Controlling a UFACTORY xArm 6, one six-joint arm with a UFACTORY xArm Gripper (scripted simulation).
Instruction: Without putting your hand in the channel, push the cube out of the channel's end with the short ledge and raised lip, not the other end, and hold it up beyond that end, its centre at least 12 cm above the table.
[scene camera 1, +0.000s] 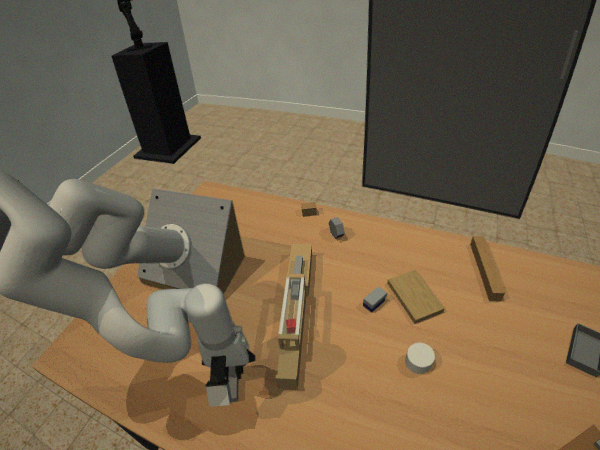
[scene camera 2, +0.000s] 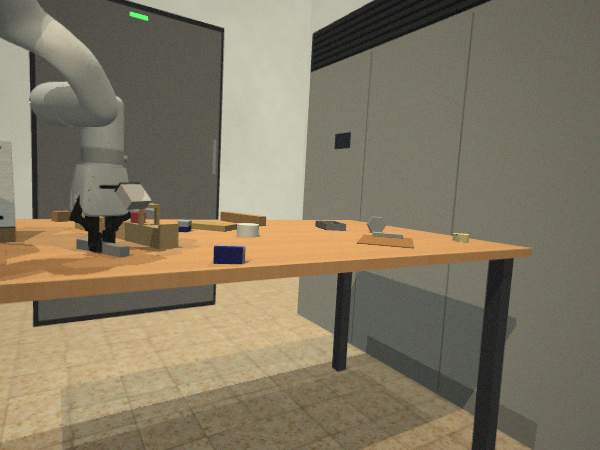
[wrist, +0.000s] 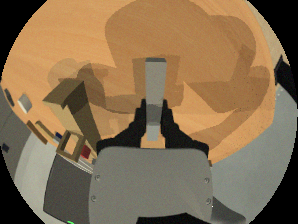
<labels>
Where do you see a channel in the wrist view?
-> At 69, 101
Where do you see my gripper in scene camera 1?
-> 234, 373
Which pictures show my gripper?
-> Scene camera 1, scene camera 2 and the wrist view: all of them.
</labels>
